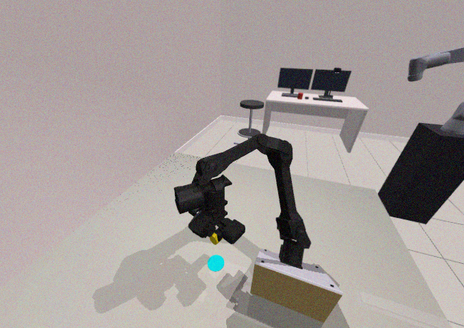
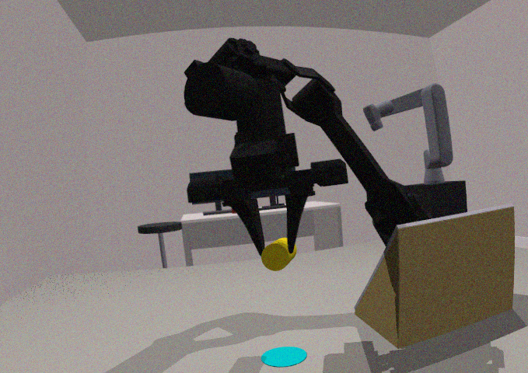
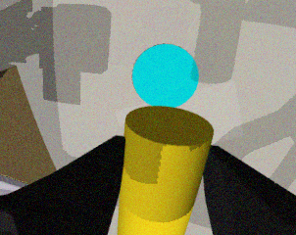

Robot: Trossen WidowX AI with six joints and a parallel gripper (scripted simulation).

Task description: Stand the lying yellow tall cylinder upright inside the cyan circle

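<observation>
My gripper tip is now 14 cm above the cyan circle. The rest, counted from my gripper tip: yellow tall cylinder: 2 cm to the right, 1 cm behind.
</observation>
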